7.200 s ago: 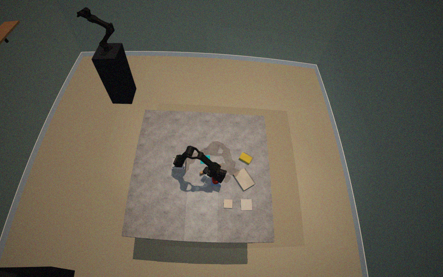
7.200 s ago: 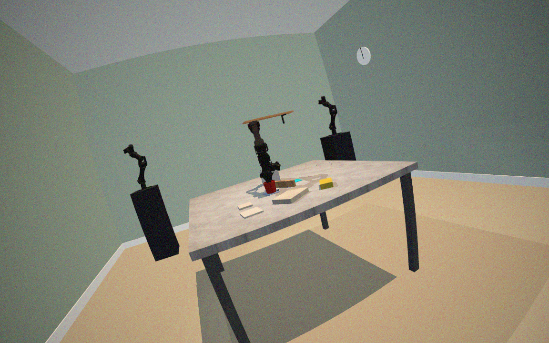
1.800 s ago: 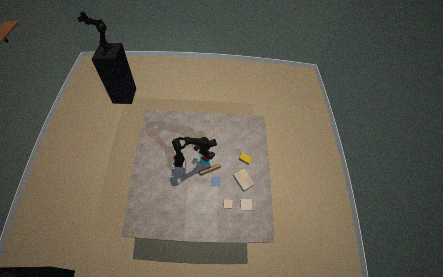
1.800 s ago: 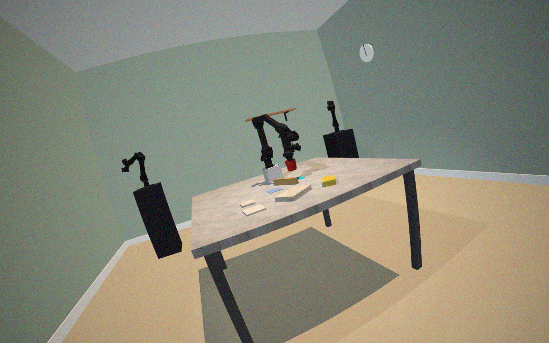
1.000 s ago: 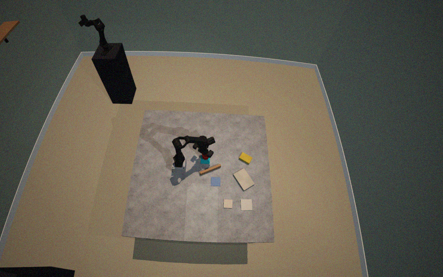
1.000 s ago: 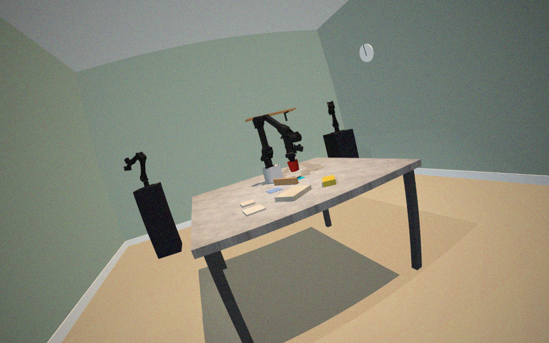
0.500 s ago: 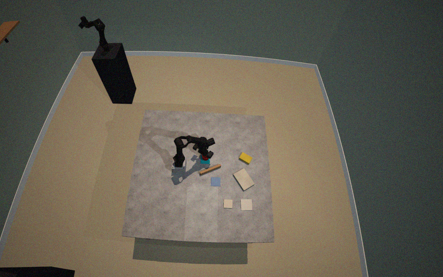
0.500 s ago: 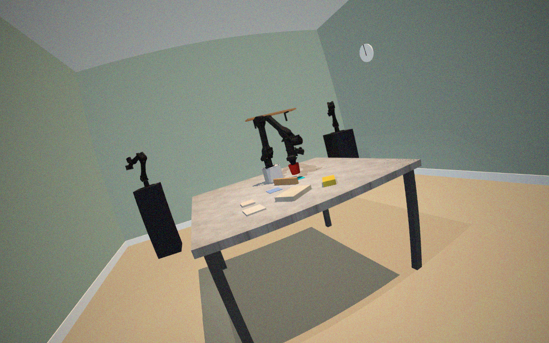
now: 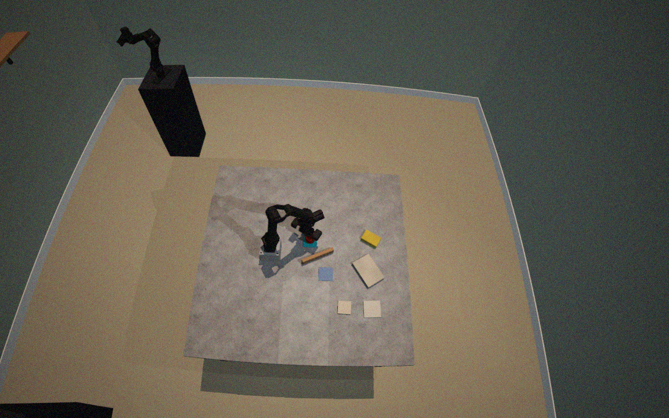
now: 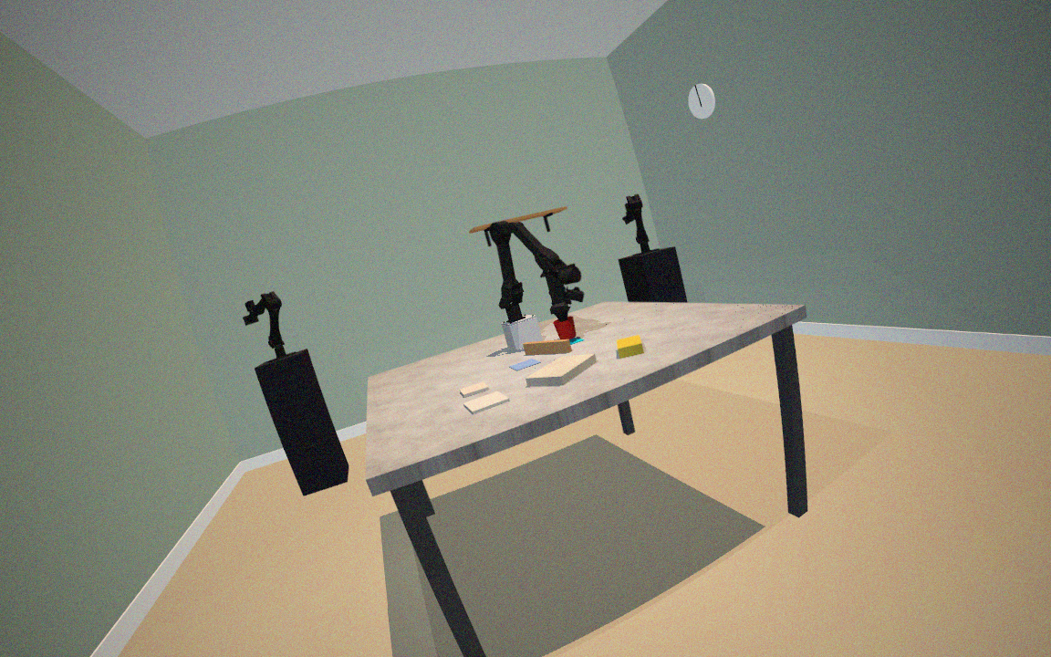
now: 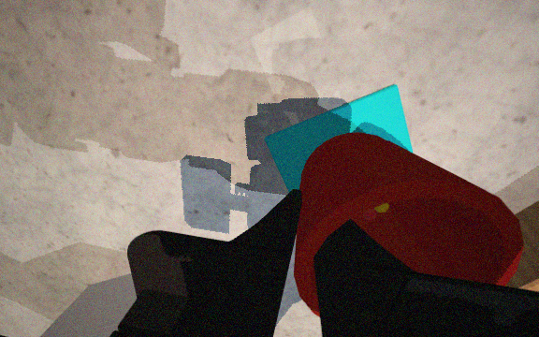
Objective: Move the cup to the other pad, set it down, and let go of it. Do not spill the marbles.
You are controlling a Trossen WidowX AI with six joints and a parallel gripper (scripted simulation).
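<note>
My gripper tip is now 30 mm short of the red cup and 20 mm to the left of it. The rest, counted from my gripper tip: cyan pad 60 mm below, 20 mm to the right, 20 mm ahead; then blue pad 230 mm to the right, 130 mm ahead, 60 mm below; then wooden bar 120 mm to the right, 70 mm ahead, 40 mm below.
</note>
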